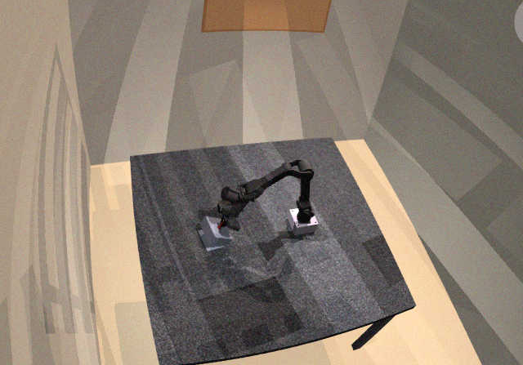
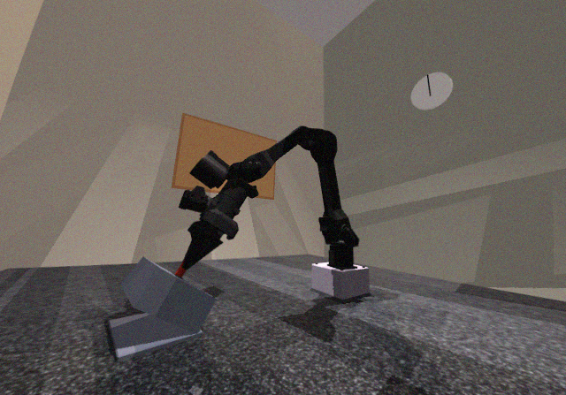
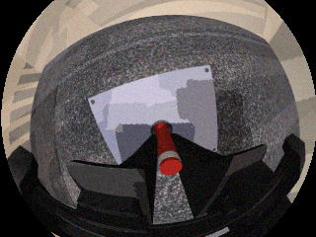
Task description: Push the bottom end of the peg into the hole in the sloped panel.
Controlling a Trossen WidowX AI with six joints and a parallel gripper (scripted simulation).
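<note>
My gripper tip is 1 cm past the red round peg and 1 cm below it. The rest, counted from my gripper tip: grey sloped panel 2 cm ahead, 1 cm to the left, 4 cm below.
</note>
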